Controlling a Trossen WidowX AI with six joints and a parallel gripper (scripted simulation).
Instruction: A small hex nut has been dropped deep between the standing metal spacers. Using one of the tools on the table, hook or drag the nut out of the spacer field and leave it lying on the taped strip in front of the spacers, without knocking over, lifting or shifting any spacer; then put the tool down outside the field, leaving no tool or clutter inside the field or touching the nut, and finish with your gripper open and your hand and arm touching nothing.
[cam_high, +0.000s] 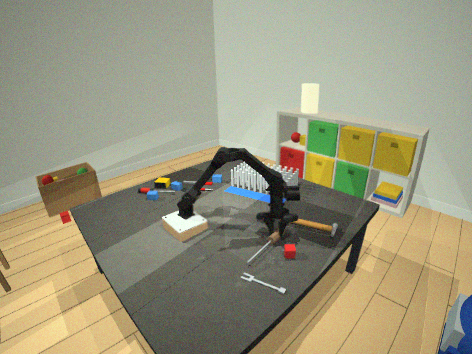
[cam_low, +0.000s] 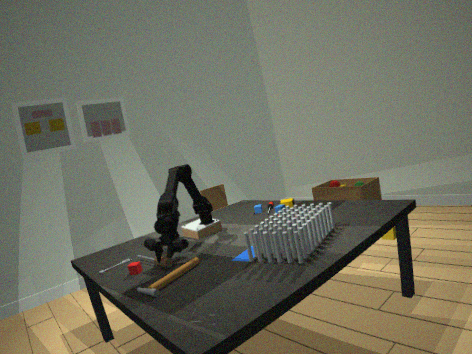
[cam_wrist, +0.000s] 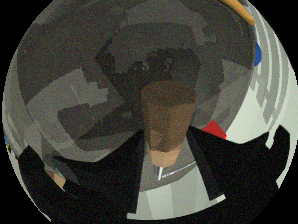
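The hook tool lies 110 mm behind my gripper tip. Round my gripper tip: blue taped strip 320 mm to the left, 290 mm ahead, 20 mm below; red cube 100 mm to the right, 60 mm behind; grey forked tool 260 mm behind, 100 mm to the right, 10 mm below.
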